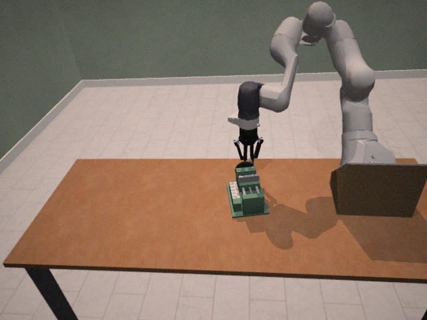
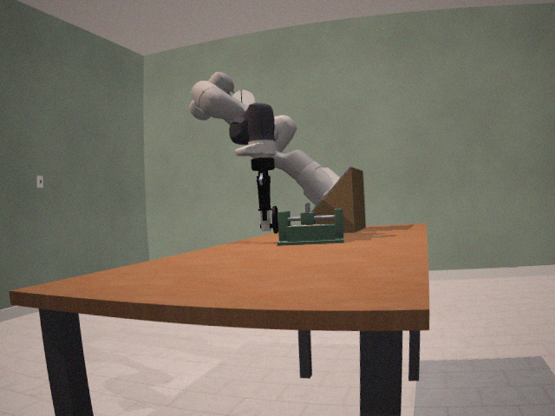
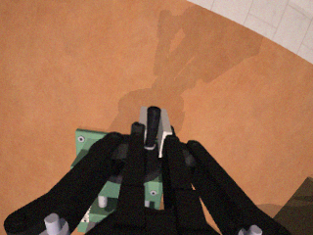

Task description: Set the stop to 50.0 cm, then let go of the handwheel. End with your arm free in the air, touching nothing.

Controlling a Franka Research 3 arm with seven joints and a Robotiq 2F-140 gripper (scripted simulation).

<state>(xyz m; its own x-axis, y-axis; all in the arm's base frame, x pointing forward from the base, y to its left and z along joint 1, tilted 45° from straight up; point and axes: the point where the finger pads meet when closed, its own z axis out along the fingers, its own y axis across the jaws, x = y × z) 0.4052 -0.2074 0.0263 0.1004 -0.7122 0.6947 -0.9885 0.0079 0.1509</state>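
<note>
Right now my hand is 20 mm to the right of the black handwheel and 10 mm above it. From my hand the other things lie so: sliding stop block: 140 mm to the left, 20 mm ahead, 20 mm above.
</note>
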